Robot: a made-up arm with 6 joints.
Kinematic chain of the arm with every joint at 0, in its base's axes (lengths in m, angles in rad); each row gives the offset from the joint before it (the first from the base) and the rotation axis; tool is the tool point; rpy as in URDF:
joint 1: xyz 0 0 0.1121 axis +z
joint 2: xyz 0 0 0 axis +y
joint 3: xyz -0.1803 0 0.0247 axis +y
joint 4: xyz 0.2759 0 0.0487 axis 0.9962 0 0.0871
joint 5: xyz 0 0 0 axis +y
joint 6: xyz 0.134 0 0.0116 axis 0.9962 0 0.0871
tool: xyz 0 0 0 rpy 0 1.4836 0
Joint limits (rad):
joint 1: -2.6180..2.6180
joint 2: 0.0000..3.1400
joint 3: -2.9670..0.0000
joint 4: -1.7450..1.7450
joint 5: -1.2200..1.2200
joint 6: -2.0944..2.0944
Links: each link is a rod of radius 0.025 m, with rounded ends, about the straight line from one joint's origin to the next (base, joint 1, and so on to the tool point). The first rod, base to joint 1, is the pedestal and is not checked.
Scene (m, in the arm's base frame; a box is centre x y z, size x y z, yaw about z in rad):
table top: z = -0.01
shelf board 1: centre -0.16 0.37 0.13 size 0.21 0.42 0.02 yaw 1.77
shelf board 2: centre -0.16 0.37 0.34 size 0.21 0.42 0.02 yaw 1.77
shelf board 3: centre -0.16 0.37 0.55 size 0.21 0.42 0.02 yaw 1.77
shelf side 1: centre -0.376 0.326 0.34 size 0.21 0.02 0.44 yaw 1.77
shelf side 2: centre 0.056 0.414 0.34 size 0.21 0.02 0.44 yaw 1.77
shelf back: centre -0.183 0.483 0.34 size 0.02 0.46 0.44 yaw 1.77
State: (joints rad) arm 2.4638 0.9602 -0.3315 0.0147 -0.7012 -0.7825
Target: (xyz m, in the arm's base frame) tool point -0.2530 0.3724 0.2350
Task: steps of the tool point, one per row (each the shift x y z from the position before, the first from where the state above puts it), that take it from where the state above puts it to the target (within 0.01 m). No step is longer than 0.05 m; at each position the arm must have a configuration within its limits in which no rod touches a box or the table.
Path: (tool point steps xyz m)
1: -0.0119 0.0417 0.0247
2: -0.0079 0.0451 0.0189
3: -0.0027 0.0474 0.0126
4: 0.0035 0.0482 0.0064

